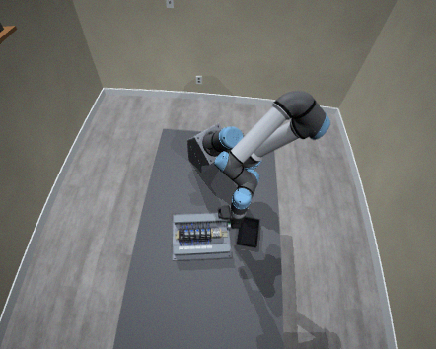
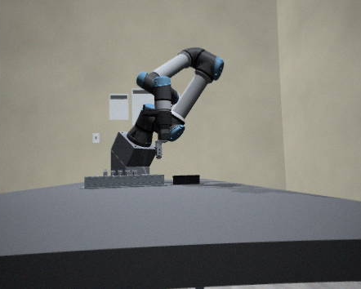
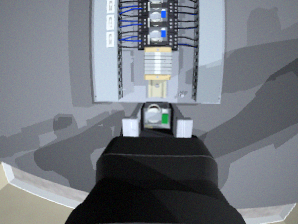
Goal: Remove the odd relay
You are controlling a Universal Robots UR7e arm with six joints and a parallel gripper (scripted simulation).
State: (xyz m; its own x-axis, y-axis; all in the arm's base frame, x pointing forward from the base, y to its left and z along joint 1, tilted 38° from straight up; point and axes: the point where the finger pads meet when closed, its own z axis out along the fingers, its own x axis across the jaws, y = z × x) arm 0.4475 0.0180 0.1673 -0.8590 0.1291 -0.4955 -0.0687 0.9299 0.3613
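Right now the black parts tray is 13 cm below my hand, 12 cm to the left of it and 1 cm behind it. Round my hand: grey relay panel (15 cm to the right, 12 cm below, 1 cm ahead).
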